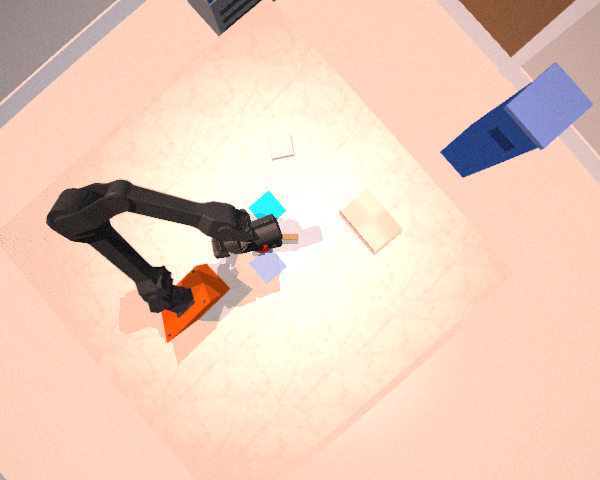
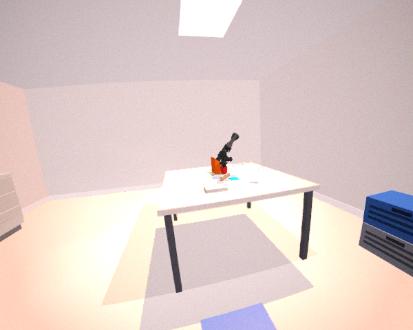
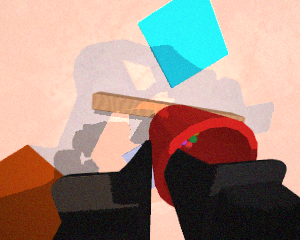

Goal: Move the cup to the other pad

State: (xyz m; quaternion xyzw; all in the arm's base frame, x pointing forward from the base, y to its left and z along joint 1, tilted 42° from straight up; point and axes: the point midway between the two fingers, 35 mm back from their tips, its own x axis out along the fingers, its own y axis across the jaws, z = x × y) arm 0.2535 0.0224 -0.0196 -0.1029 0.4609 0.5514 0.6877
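My gripper tip is now 40 mm short of the green marble, 30 mm to the left of it and 20 mm above it. Round my gripper tip: wooden bar (40 mm ahead, 10 mm to the right, 80 mm below); red cup (30 mm ahead, 20 mm to the right); blue pad (30 mm behind, 80 mm to the right, 90 mm below).
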